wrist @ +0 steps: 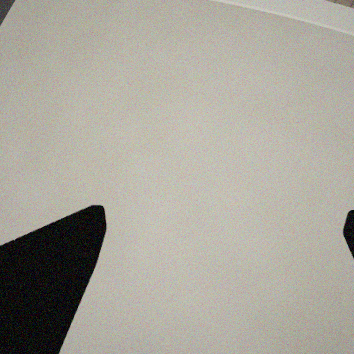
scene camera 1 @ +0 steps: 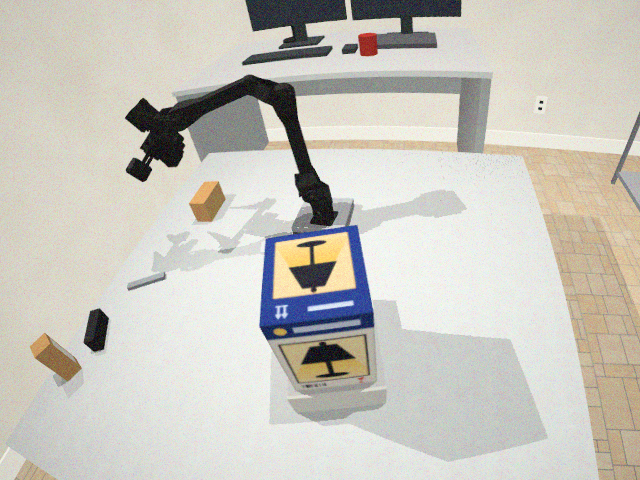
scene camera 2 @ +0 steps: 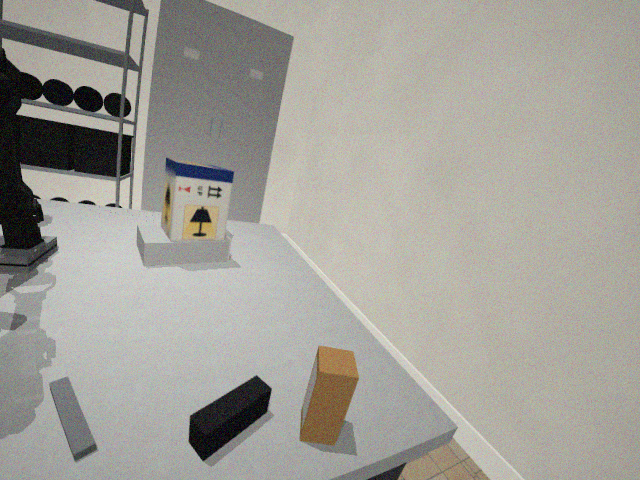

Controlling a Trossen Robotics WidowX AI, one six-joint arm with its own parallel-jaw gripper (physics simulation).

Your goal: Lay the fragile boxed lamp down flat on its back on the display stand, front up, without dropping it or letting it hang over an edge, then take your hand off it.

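Where they show: gripper, fingertip midpoint: [wrist: 226, 219] [scene camera 1: 143, 157]; arm's base, link origin: [scene camera 1: 324, 218] [scene camera 2: 23, 244].
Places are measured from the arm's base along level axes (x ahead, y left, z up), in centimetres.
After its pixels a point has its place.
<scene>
The lamp box [scene camera 1: 316, 310] {x 45.7, y 19.9, z 26.6 cm} [scene camera 2: 199, 206] {x 41.6, y 9.5, z 14.5 cm} rests on the pale display stand [scene camera 1: 343, 400] {x 48.6, y 22.0, z 0.7 cm} [scene camera 2: 180, 254] {x 37.8, y 6.3, z -0.7 cm}. It looks level. Its blue-framed face with the large lamp picture is up; white sides with smaller lamp pictures face both scene cameras. In scene camera 2's view, the box sits toward the right of the stand, with bare stand top at left and its near lower edge close to the stand's near edge. The far edges are hidden. My gripper [scene camera 1: 155, 159] {x 11.2, y -48.3, z 26.1 cm} [wrist: 226, 219] {x 11.2, y -48.3, z 26.1 cm} is open and empty, raised well away from the box. The box does not show in the wrist view.
An orange block [scene camera 1: 207, 201] {x 2.3, y -39.5, z 3.1 cm} lies below the gripper. Another orange block [scene camera 1: 55, 357] {x 66.8, y -47.4, z 4.9 cm} [scene camera 2: 329, 395] {x 65.5, y -52.4, z 5.4 cm}, a black block [scene camera 1: 96, 330] {x 54.6, y -45.9, z 0.6 cm} [scene camera 2: 230, 417] {x 53.4, y -50.9, z 1.0 cm} and a grey bar [scene camera 1: 146, 281] {x 33.6, y -45.2, z -2.8 cm} [scene camera 2: 73, 418] {x 34.2, y -47.2, z -2.7 cm} lie toward the table's edge. A desk [scene camera 1: 330, 82] with monitors stands behind the arm.
</scene>
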